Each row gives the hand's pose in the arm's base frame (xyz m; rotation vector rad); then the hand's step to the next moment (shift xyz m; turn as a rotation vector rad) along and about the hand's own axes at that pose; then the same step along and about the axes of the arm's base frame.
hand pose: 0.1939 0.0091 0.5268 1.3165 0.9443 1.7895
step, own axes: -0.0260 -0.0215 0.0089 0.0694 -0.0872 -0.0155
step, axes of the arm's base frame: 0.0171 -0.0109 -0.0284 -0.0202 0.0997 -0.0482
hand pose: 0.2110 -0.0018 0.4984 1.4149 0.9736 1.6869
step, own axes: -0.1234 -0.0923 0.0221 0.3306 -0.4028 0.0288
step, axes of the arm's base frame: 0.0443 -0.0646 -0.1345 0.0043 0.4792 -0.2066
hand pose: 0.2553 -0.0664 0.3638 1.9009 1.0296 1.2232
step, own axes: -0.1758 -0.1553 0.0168 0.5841 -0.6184 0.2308
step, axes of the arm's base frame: -0.0712 -0.0794 -0.2096 0.1996 0.7832 -0.3515
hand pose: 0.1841 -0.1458 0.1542 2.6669 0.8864 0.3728
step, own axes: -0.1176 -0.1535 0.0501 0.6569 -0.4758 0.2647
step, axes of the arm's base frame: -0.1564 0.0346 -0.1193 0.3437 0.7123 -0.3200
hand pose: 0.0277 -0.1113 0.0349 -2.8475 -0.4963 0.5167
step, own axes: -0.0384 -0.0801 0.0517 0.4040 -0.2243 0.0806
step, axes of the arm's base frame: -0.0762 0.0672 -0.0152 0.2617 0.3636 -0.1389
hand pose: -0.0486 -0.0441 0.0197 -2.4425 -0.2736 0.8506
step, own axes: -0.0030 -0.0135 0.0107 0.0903 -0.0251 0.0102
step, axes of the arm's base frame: -0.0092 0.0147 0.0019 0.0638 0.0571 -0.0396
